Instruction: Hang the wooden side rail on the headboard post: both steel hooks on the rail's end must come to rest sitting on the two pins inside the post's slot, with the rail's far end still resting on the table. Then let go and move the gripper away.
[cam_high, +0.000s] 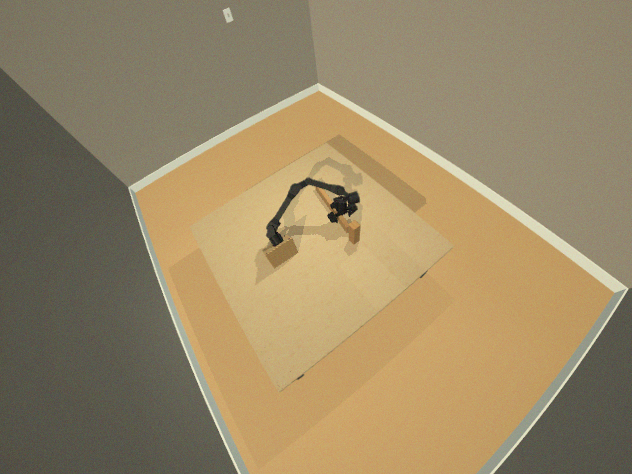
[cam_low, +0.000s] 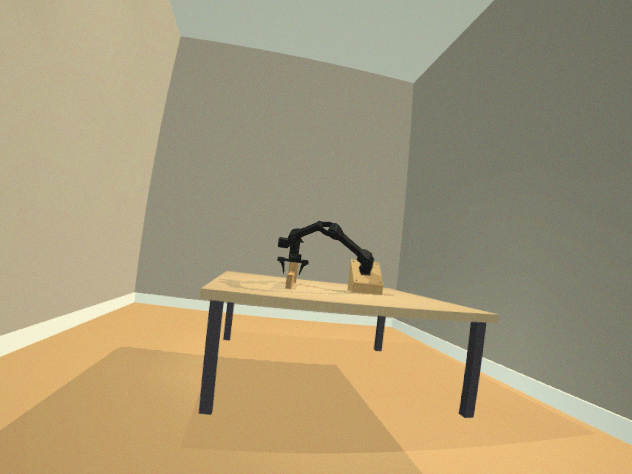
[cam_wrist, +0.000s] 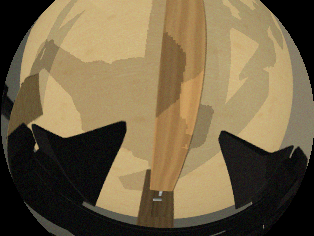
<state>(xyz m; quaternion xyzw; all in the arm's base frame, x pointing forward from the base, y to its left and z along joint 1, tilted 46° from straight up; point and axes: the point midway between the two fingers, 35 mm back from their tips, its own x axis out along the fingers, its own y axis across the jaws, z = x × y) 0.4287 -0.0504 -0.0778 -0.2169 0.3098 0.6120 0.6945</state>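
Now: gripper tip 3 cm past the headboard post, 13 cm to the left of it and 3 cm below it.
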